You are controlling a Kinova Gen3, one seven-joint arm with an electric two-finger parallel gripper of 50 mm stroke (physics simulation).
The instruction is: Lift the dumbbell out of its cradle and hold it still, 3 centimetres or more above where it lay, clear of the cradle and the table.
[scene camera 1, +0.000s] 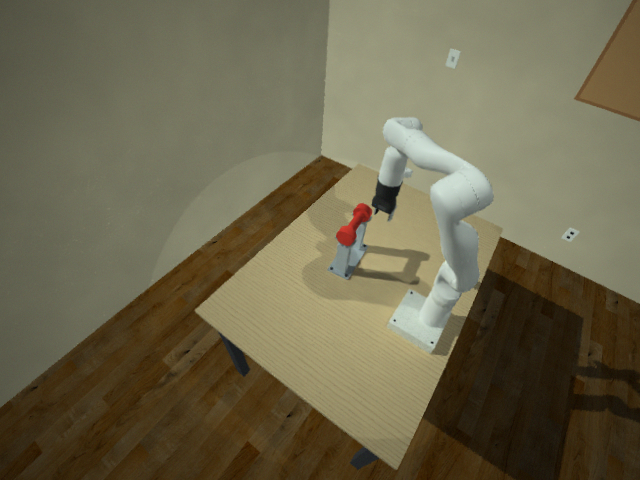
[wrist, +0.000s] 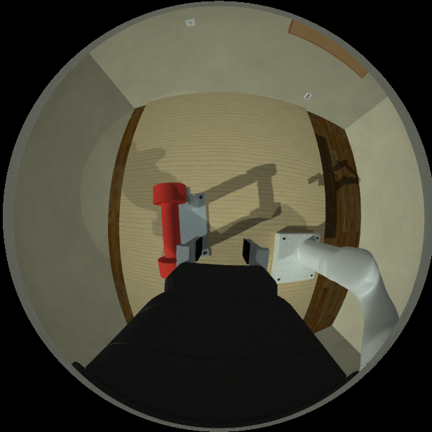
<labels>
same spot on grey cradle: (wrist: 192, 217) = (scene camera 1: 352, 253)
</labels>
